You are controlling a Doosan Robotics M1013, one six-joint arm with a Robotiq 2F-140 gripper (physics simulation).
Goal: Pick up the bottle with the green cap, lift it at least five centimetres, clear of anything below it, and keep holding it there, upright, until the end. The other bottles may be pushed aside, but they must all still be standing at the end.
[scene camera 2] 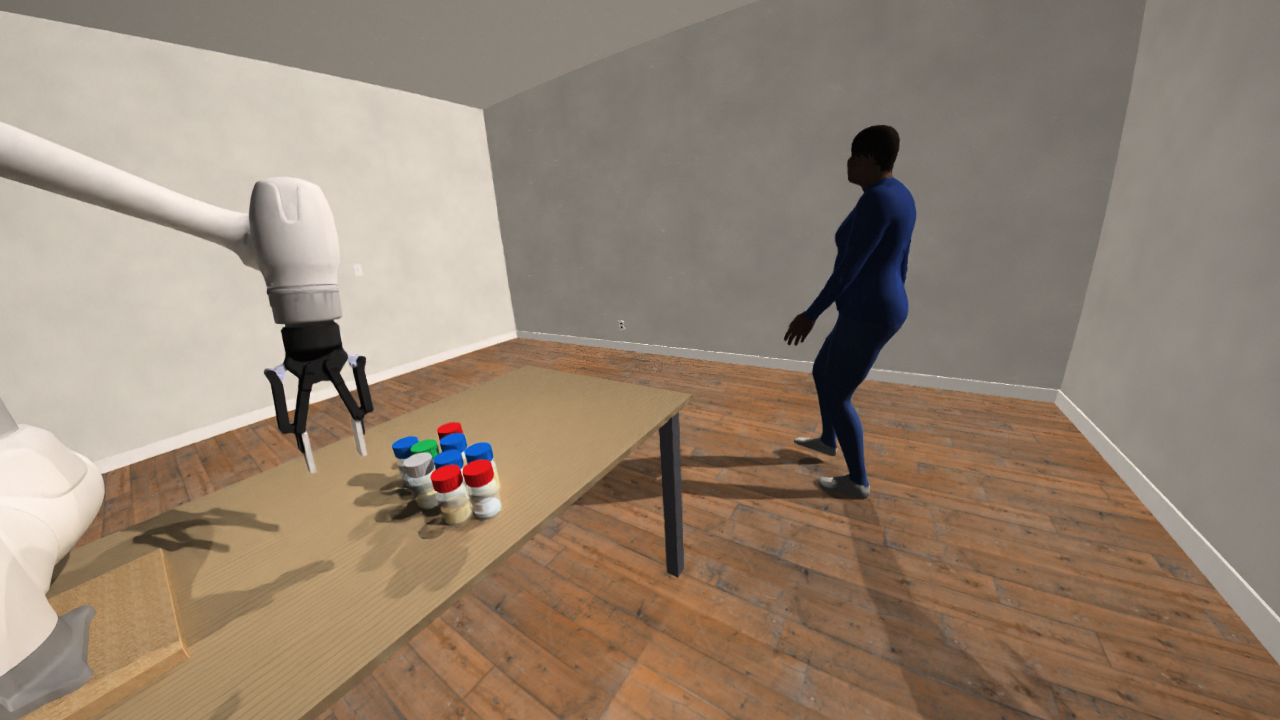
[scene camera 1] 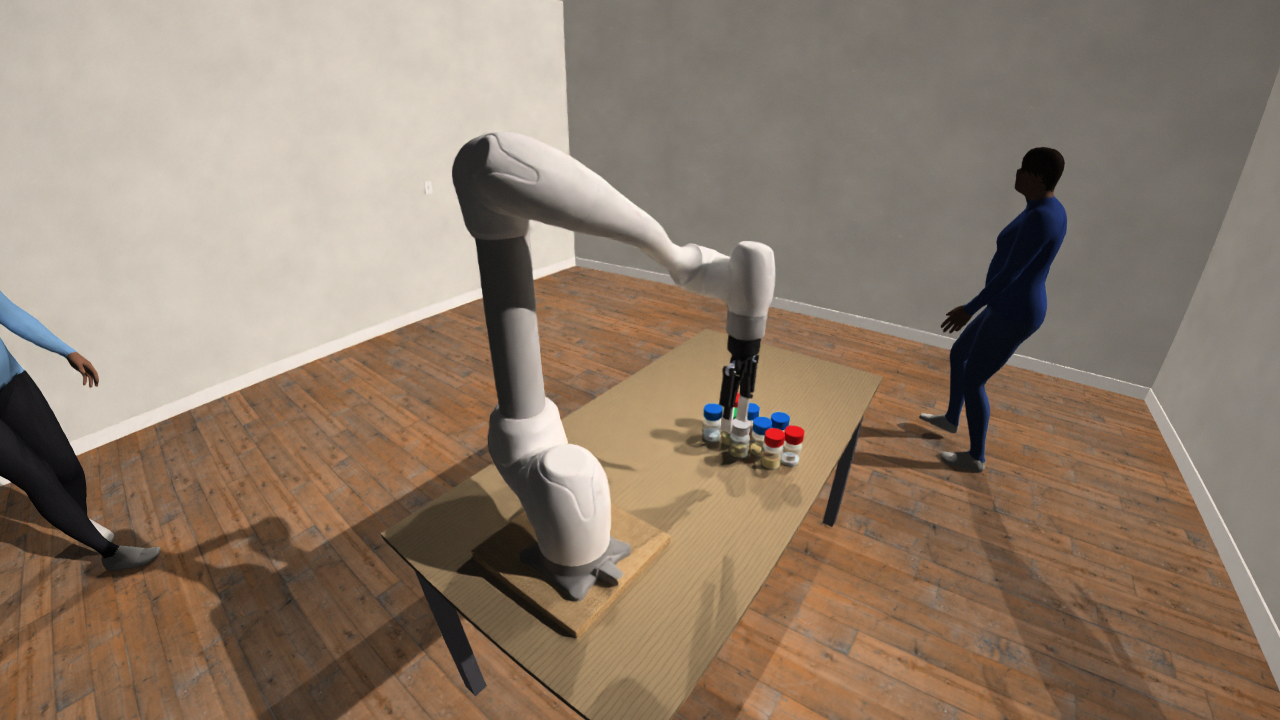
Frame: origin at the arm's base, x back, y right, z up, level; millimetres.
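Where they show: gripper, fingertip midpoint: (scene camera 2: 338,461) (scene camera 1: 733,425); arm's base, link origin: (scene camera 1: 575,555).
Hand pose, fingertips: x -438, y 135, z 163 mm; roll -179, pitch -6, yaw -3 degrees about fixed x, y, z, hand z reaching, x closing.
Observation:
Each offset is from my fingertips to the centre of the thing. Level surfaces: height alone.
The green-capped bottle {dx -175, dy -88, dz -136 mm} (scene camera 1: 734,413) (scene camera 2: 425,446) stands in a tight cluster of bottles. In scene camera 1 a small part of its cap shows behind the fingers; in scene camera 2 its cap shows and its body is mostly hidden by neighbours. A grey-white-capped bottle {dx -138, dy -41, dz -136 mm} (scene camera 1: 740,430) (scene camera 2: 418,465) stands close in front of it, a blue-capped bottle {dx -159, dy -145, dz -136 mm} (scene camera 1: 712,412) (scene camera 2: 405,445) to its left, and a red-capped bottle {dx -254, dy -118, dz -136 mm} (scene camera 2: 450,430) behind it. My gripper (scene camera 1: 735,419) (scene camera 2: 336,461) is partly open and empty, pointing down. In scene camera 2 it hangs above the table, left of the cluster.
Several more upright blue- and red-capped bottles stand close together on the right side of the cluster. The table {dz -189 mm} (scene camera 1: 626,429) (scene camera 2: 554,402) carries the robot's wooden base board (scene camera 1: 644,546) (scene camera 2: 134,600). A person in blue (scene camera 1: 1011,277) (scene camera 2: 872,259) stands beyond the table; another person (scene camera 1: 35,447) is at far left.

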